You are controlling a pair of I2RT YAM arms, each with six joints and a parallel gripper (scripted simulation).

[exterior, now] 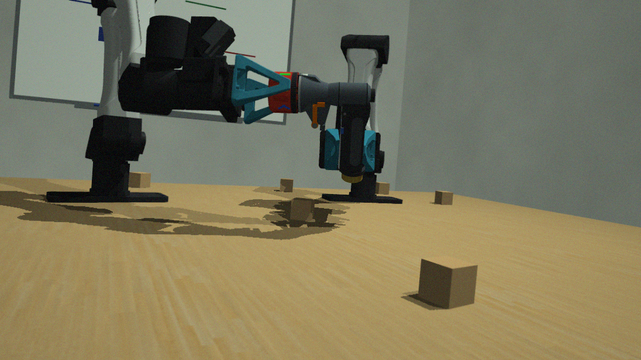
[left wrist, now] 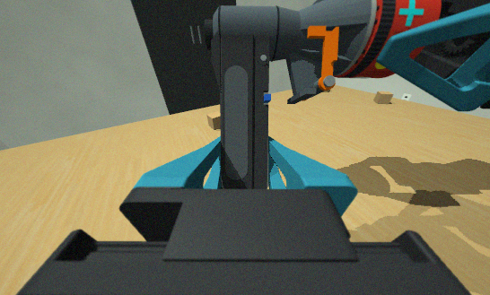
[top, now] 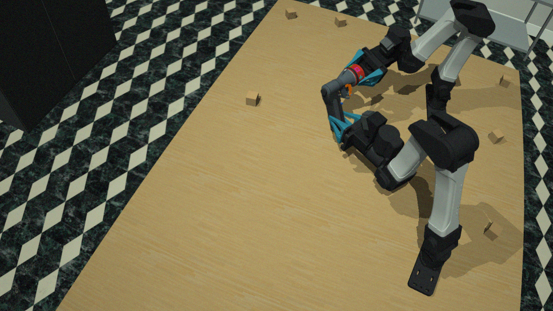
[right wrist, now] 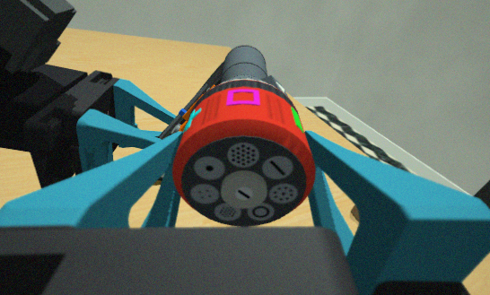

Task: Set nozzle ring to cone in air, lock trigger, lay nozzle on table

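My right hand is right at the red spray ring.
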